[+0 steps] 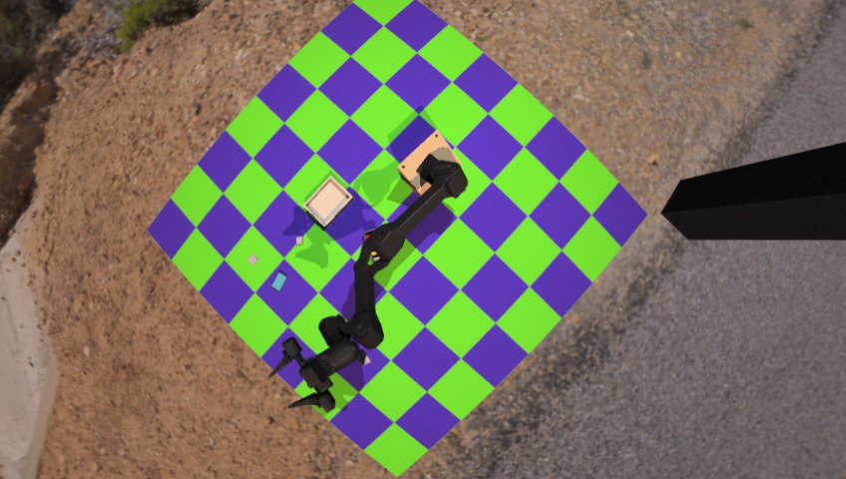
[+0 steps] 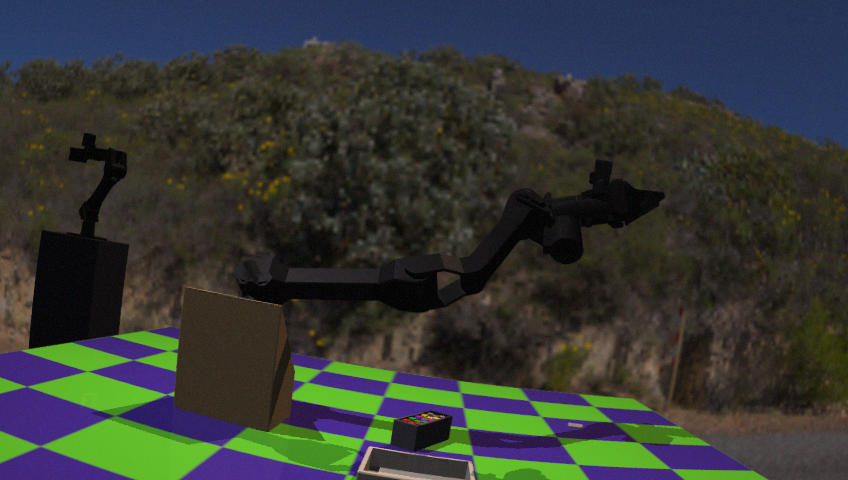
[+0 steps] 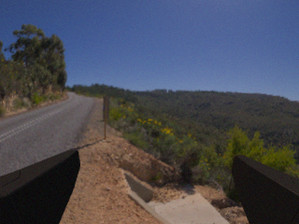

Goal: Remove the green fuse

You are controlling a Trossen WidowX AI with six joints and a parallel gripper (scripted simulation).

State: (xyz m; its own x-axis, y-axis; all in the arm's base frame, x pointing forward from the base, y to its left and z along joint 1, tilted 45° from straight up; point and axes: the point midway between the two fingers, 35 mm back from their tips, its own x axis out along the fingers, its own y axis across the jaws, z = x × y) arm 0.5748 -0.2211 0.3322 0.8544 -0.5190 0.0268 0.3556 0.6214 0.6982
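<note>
My gripper tip is now 38 cm past the green fuse, 7 cm to the left of it and 42 cm above it. From my gripper tip the other things lie so: cyan block (8 cm behind, 24 cm to the right, 44 cm below); cream tray (39 cm behind, 26 cm to the right, 44 cm below).
</note>
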